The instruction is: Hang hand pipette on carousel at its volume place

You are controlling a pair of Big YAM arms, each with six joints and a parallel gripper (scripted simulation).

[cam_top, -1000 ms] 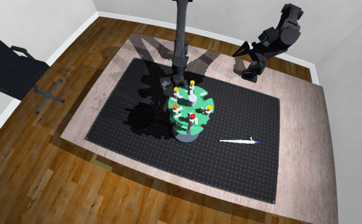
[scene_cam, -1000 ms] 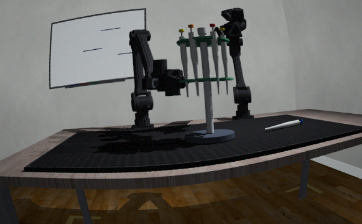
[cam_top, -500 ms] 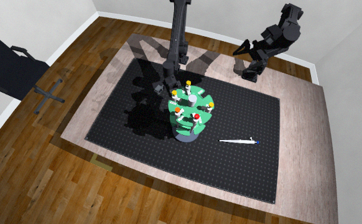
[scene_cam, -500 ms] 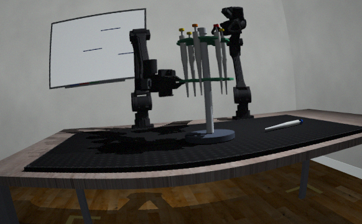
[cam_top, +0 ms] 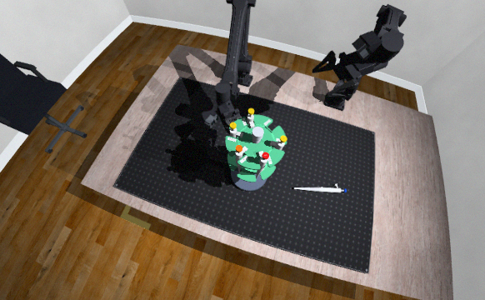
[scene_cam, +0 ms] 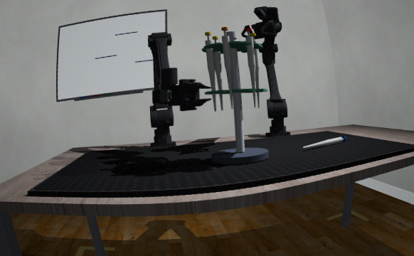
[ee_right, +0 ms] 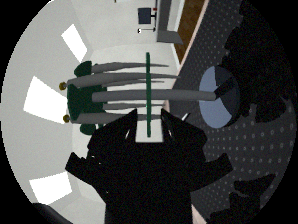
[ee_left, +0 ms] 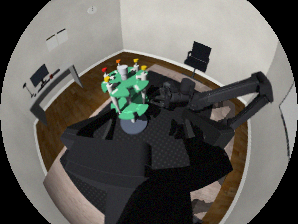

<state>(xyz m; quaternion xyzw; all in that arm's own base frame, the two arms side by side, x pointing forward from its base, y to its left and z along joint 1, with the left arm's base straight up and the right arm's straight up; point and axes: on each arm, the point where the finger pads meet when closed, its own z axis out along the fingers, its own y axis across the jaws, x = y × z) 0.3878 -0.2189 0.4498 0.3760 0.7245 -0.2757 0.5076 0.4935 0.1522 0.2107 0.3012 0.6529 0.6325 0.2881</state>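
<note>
The blue-button pipette is 17 cm ahead of my left hand, 20 cm to the left of it and 43 cm below it. The rest, counted from my left hand: yellow-button pipette 19 cm ahead, 9 cm to the right, 16 cm below.
</note>
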